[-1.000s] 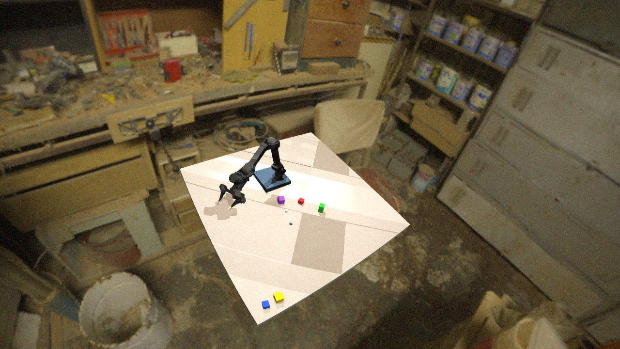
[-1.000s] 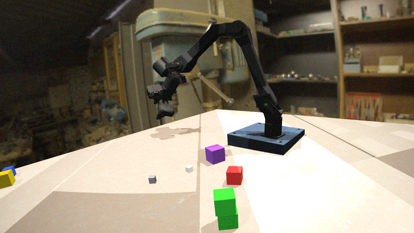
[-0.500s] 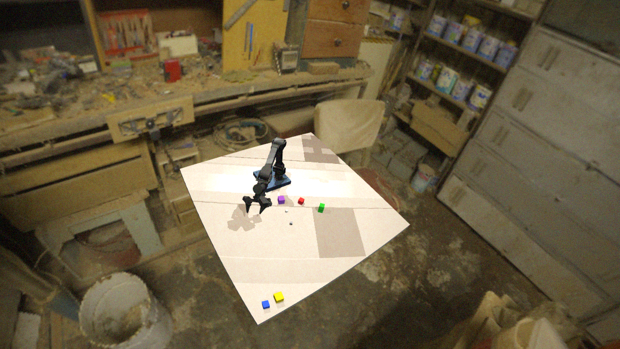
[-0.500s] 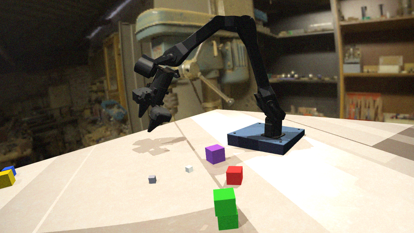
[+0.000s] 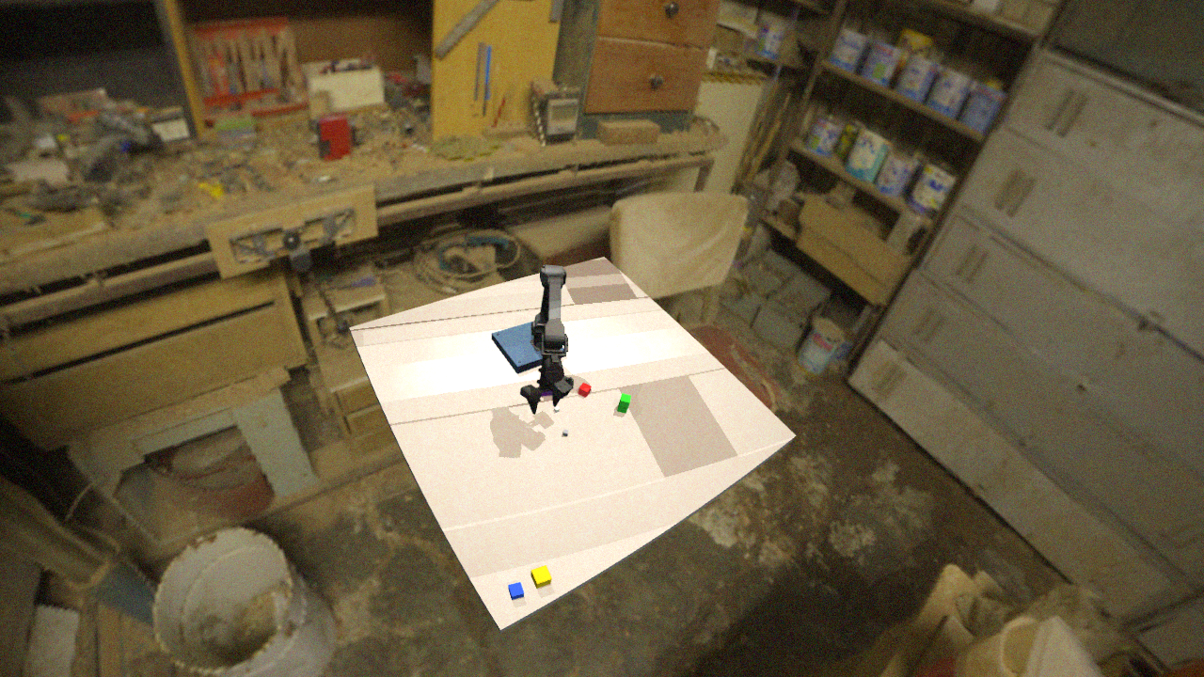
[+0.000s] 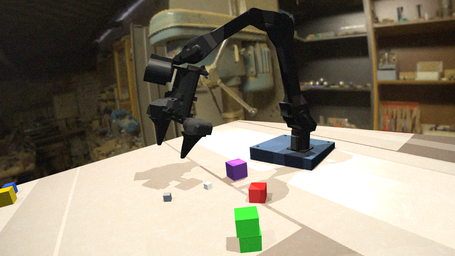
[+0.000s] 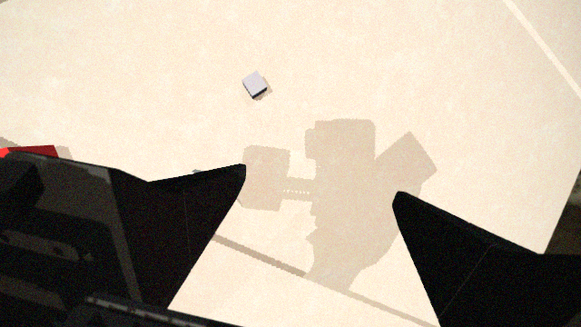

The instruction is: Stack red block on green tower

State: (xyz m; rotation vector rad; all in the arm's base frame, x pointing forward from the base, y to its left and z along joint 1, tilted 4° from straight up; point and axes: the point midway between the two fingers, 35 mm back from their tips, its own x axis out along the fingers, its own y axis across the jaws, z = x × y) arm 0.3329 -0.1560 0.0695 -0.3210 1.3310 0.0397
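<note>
Right now my gripper tip is 210 mm to the right of the red block, 80 mm past it and 80 mm above it. Also, from my gripper tip: blue block (490 mm ahead, 330 mm to the right, 80 mm below); yellow block (480 mm ahead, 250 mm to the right, 70 mm below); purple block (140 mm behind, 80 mm to the left, 70 mm below).
</note>
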